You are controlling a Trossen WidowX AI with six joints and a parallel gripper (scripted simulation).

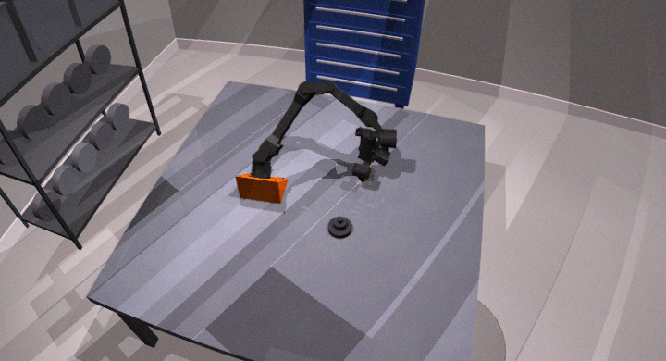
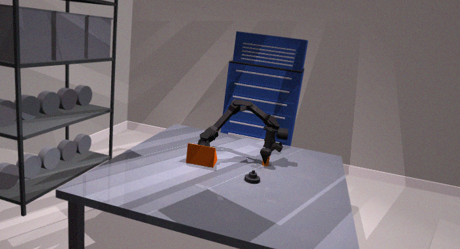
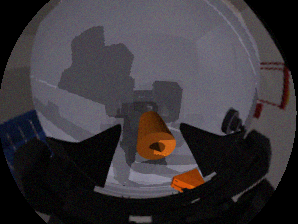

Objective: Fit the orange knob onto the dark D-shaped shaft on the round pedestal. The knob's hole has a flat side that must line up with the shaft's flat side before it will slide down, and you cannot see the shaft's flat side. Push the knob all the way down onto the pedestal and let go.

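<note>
Right now the orange knob is 10 mm above my gripper tip. Round my gripper tip: dark round pedestal: 270 mm to the right, 30 mm behind, 10 mm above.
</note>
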